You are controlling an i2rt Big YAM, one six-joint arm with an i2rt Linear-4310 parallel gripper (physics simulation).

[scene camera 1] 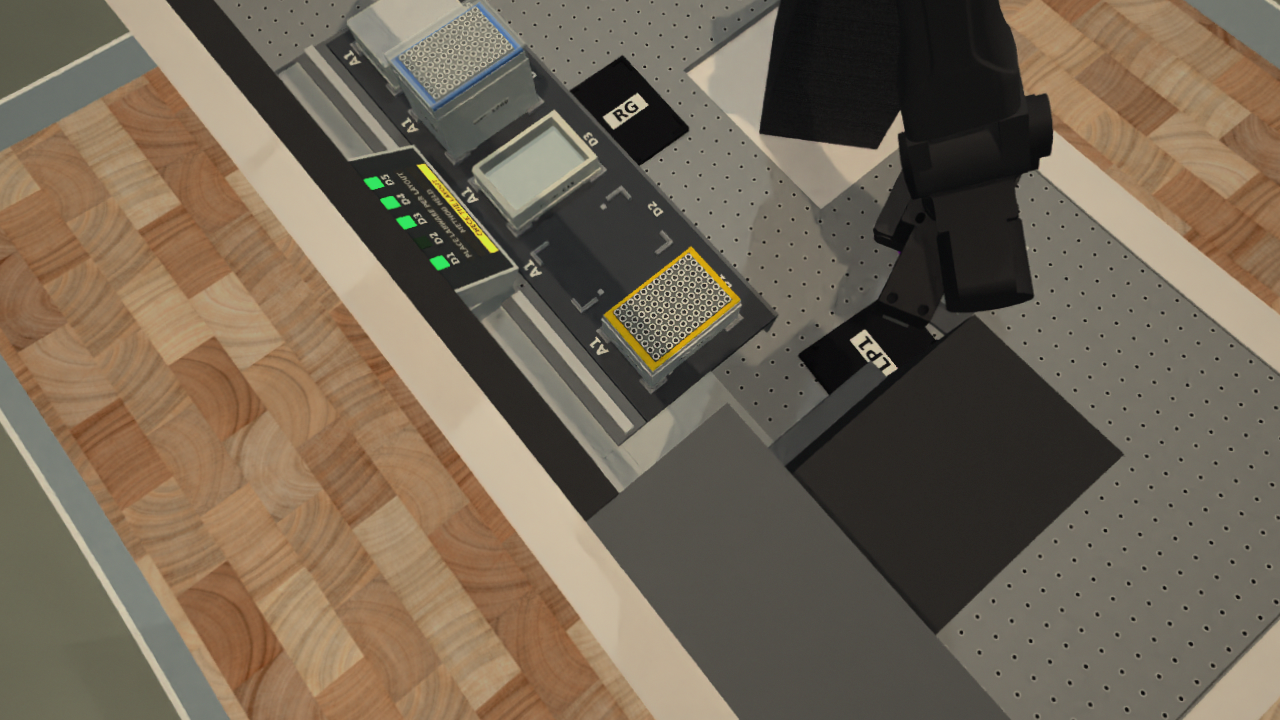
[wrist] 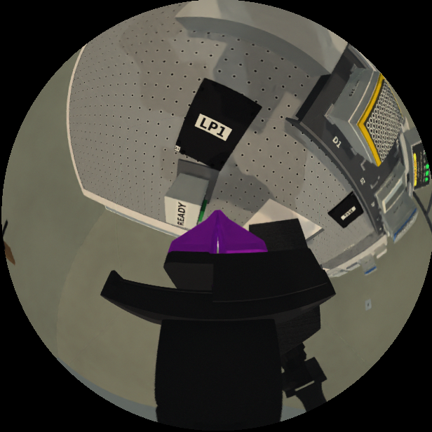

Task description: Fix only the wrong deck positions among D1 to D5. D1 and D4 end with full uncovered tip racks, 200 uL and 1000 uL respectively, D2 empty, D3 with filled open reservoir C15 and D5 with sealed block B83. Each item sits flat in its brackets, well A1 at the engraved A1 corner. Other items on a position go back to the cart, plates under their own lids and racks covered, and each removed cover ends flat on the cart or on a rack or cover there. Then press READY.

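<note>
My gripper (wrist: 217,214) is shut and empty, its purple fingertips together beside the READY box (wrist: 187,187), in line of sight close to its green part (wrist: 203,211). In the scene view dark panels hide the fingertips. On the deck, a yellow-rimmed uncovered tip rack (scene camera 1: 671,304) (wrist: 387,117) sits at D1. D2 (scene camera 1: 613,237) is bare. An open reservoir (scene camera 1: 537,170) (wrist: 395,192) with pale contents sits at D3. A tall blue-rimmed uncovered tip rack (scene camera 1: 460,58) sits at D4. A pale, partly hidden item (scene camera 1: 380,35) sits at D5.
The status panel (scene camera 1: 438,214) shows green lights for D1, D3, D4 and D5, a dark D2 and a yellow CHECK THE LAYOUT bar. The black LP1 pad (scene camera 1: 823,353) (wrist: 215,102) lies near the READY box. The RG pad (scene camera 1: 657,134) lies behind the deck. Large dark panels (scene camera 1: 957,465) stand in front.
</note>
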